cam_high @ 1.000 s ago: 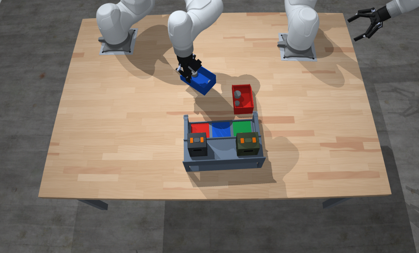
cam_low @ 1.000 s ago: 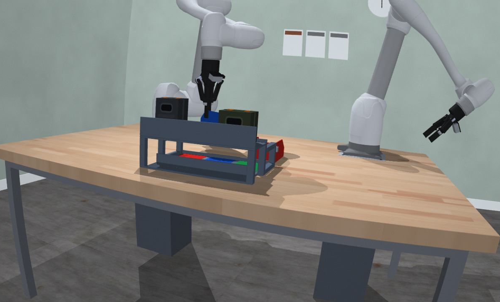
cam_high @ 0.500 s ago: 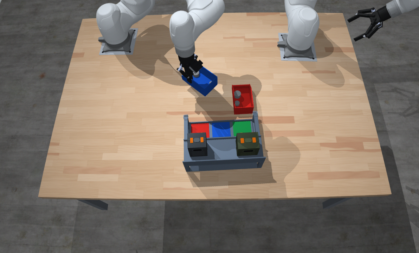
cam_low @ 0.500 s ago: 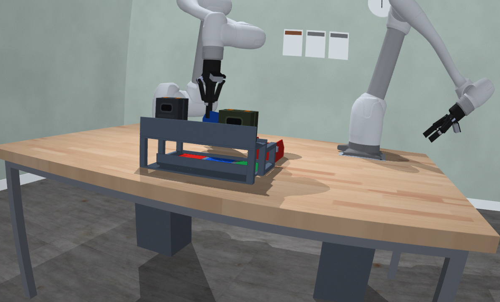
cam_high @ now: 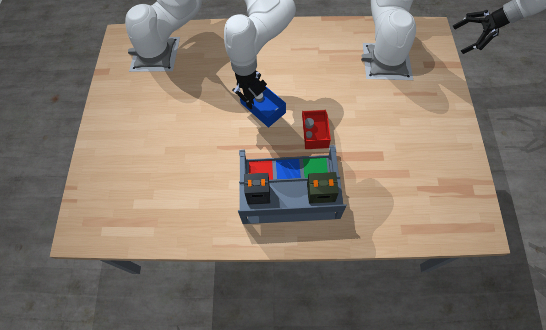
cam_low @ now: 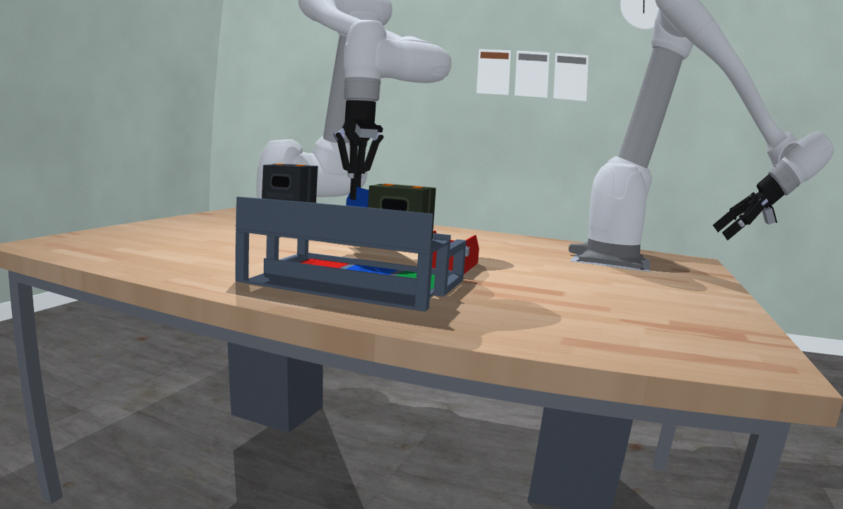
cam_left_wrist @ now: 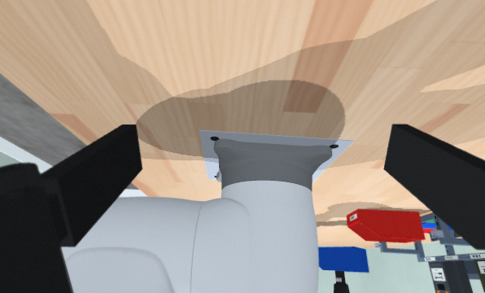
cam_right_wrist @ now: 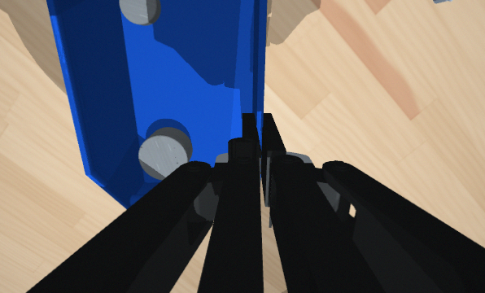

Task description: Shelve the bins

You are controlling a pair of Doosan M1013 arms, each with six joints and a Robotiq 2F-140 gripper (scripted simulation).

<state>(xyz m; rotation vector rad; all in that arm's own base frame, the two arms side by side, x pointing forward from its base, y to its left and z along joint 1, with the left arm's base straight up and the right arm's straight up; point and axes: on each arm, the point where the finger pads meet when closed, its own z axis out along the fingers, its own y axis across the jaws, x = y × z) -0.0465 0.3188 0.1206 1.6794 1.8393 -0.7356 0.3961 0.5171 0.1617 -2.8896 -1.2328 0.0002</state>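
The blue bin is 50 mm to the left of my right hand, 40 mm below it and 20 mm behind it. From my right hand the other things lie so: grey shelf (290 mm ahead, 170 mm to the left, 90 mm below); red bin (270 mm to the left, 120 mm below, 30 mm ahead).
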